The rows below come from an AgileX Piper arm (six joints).
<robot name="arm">
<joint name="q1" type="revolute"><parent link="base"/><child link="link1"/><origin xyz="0.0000 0.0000 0.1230"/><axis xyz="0 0 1"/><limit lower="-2.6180" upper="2.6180"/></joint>
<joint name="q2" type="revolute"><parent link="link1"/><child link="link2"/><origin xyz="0.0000 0.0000 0.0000" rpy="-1.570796 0.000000 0.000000"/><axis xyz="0 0 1"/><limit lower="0.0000" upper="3.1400"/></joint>
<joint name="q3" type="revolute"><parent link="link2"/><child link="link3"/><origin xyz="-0.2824 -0.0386 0.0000"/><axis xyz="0 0 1"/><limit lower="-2.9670" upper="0.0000"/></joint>
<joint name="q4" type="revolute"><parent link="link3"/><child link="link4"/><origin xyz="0.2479 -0.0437 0.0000" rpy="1.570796 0.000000 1.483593"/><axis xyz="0 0 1"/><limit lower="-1.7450" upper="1.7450"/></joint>
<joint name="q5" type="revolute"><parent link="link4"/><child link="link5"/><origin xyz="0.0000 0.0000 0.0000" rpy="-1.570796 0.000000 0.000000"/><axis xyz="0 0 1"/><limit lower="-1.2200" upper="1.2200"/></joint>
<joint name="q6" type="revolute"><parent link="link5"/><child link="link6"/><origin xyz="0.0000 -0.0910 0.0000" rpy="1.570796 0.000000 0.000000"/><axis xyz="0 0 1"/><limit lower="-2.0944" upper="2.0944"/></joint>
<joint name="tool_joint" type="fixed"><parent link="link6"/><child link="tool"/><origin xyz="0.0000 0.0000 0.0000"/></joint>
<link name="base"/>
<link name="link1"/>
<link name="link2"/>
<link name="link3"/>
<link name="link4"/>
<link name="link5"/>
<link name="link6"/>
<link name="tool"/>
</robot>
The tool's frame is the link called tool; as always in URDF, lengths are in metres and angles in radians.
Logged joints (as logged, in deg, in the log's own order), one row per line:
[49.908 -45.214 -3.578 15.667 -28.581 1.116]
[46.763 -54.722 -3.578 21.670 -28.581 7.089]
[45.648 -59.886 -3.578 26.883 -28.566 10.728]
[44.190 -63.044 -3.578 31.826 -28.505 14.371]
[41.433 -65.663 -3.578 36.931 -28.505 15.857]
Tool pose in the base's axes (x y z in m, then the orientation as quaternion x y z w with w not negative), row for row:
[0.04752 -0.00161 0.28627 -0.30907 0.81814 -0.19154 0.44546]
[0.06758 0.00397 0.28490 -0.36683 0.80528 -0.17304 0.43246]
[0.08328 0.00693 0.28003 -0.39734 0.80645 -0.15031 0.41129]
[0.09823 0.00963 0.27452 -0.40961 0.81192 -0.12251 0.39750]
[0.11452 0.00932 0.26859 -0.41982 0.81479 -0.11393 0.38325]
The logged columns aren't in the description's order. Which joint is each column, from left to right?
Columns, left to right: q5, q6, q1, q2, q3, q4.
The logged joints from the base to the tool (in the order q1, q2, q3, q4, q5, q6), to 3 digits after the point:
[-3.578 15.667 -28.581 1.116 49.908 -45.214]
[-3.578 21.670 -28.581 7.089 46.763 -54.722]
[-3.578 26.883 -28.566 10.728 45.648 -59.886]
[-3.578 31.826 -28.505 14.371 44.190 -63.044]
[-3.578 36.931 -28.505 15.857 41.433 -65.663]

